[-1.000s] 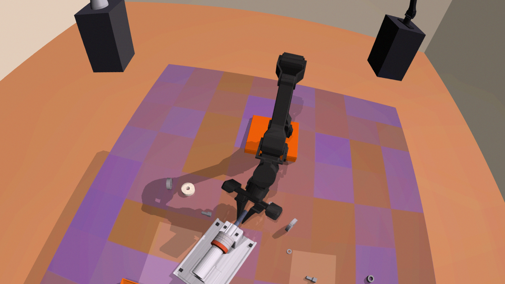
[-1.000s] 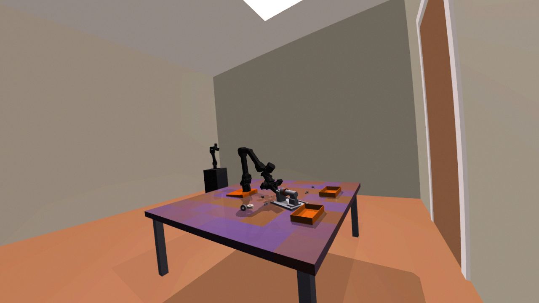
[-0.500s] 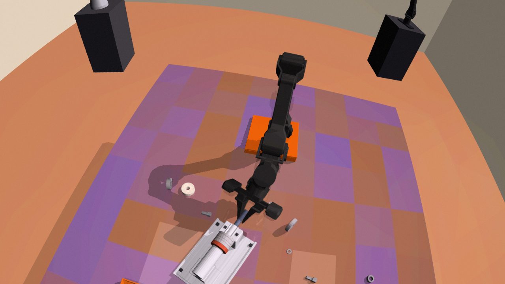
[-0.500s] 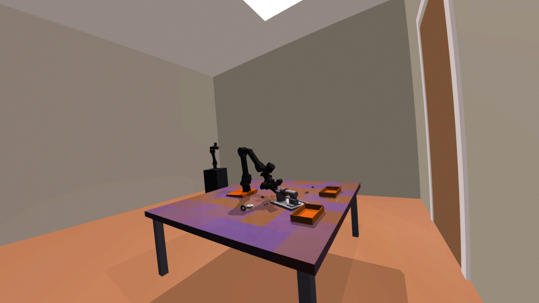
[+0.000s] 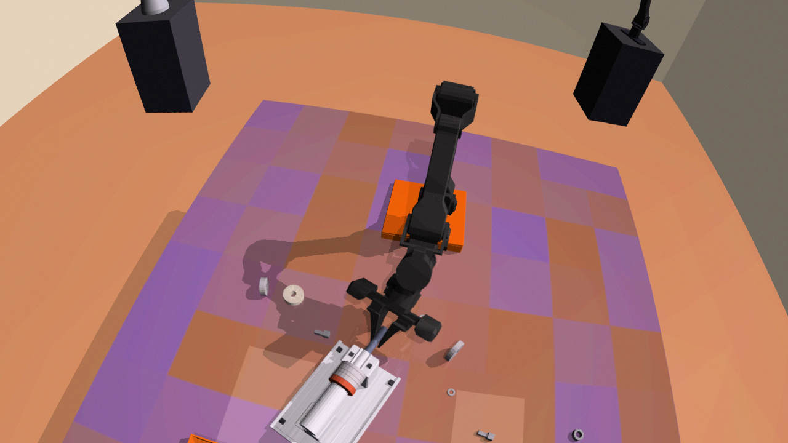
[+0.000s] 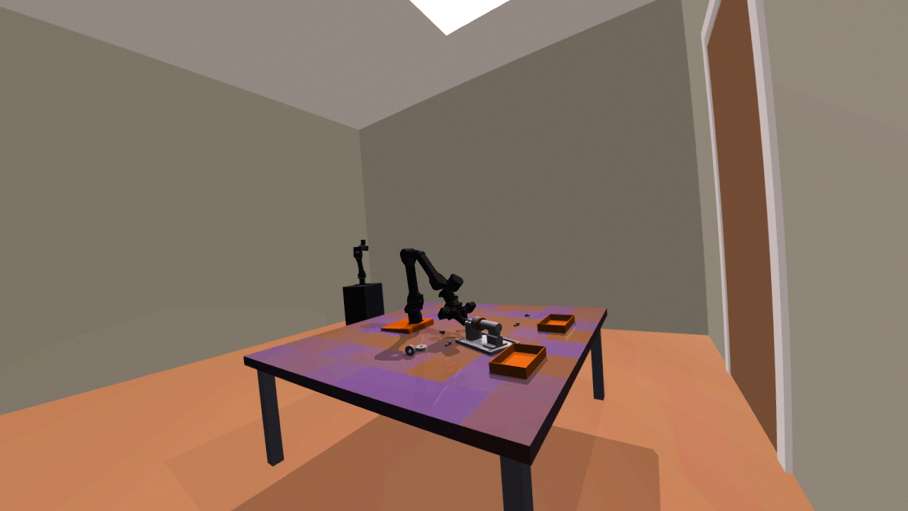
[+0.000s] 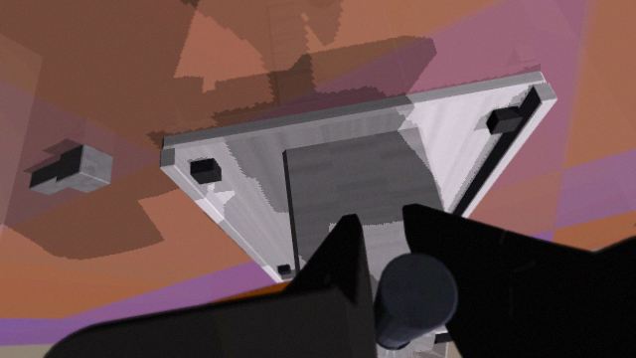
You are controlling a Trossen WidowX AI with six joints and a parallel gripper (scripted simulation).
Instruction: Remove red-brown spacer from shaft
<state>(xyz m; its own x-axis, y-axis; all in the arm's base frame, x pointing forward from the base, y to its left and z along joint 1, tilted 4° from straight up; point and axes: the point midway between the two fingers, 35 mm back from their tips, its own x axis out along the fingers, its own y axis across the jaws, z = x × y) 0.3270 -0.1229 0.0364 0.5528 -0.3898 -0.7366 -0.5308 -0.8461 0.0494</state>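
The blue-grey shaft is 50 mm ahead of my gripper tip, 30 mm to the right of it and 20 mm above it. The rest, counted from my gripper tip: red-brown spacer (90 mm ahead, 60 mm to the right, 20 mm above).
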